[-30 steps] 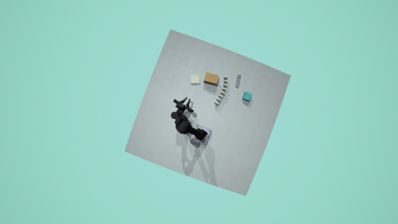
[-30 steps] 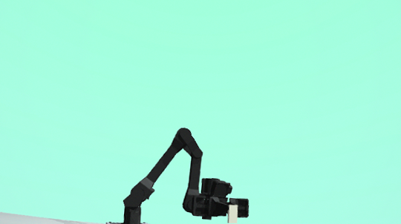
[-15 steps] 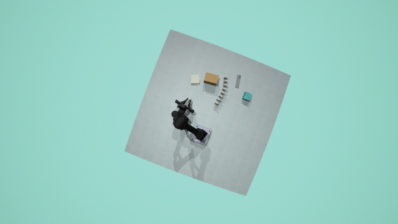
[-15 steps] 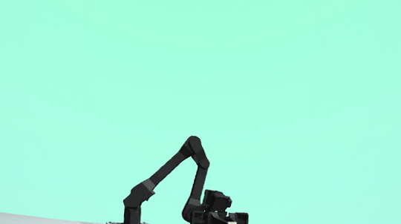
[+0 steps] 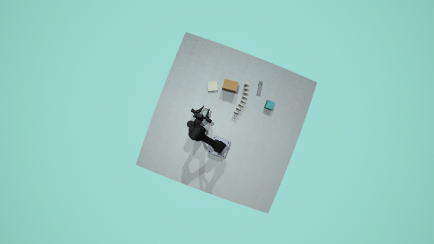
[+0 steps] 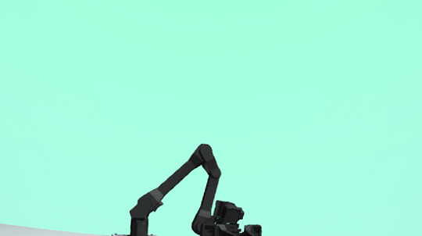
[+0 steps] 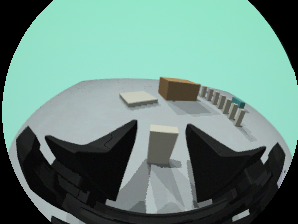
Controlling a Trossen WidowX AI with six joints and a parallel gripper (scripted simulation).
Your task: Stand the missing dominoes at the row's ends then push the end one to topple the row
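Now: gripper tip 19 cm short of the flat cream tile, 4 cm above it and 3 cm to the right of it. The rest, counted from my gripper tip: teal cube (49 cm to the right, 23 cm ahead, 3 cm below); tan box (25 cm ahead, 11 cm to the right, 2 cm below); grey bar (36 cm to the right, 34 cm ahead, 5 cm below).
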